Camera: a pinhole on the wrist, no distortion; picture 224 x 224 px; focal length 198.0 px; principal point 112.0 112.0 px. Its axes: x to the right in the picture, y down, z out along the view. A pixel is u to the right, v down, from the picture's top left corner.
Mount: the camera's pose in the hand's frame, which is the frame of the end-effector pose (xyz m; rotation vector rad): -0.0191 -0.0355 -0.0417 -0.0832 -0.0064 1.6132
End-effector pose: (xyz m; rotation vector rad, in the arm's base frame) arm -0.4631 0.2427 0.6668 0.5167 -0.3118 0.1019
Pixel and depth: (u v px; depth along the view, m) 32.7 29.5 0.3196
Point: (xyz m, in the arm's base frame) -0.4207 -0.0241 0.8715
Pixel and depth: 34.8 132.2 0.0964
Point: -0.4972 0.1546 0.6699
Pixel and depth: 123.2 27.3 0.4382
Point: -0.4402 0.0586 1.0535
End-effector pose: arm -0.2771 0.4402 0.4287 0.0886 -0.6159 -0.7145
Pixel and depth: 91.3 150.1 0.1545
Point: -0.3995 0.4562 0.4790
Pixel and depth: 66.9 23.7 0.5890
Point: -0.5432 0.2774 0.9644
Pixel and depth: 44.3 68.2 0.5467
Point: -0.6328 0.3122 0.8403
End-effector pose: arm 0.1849 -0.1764 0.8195 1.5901 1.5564 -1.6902
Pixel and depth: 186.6 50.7 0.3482
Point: 0.1152 -0.4486 0.6417
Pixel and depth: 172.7 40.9 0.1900
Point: 0.1312 -0.2996 0.7388
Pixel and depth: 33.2 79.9 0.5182
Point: -0.2379 -0.5018 0.7674
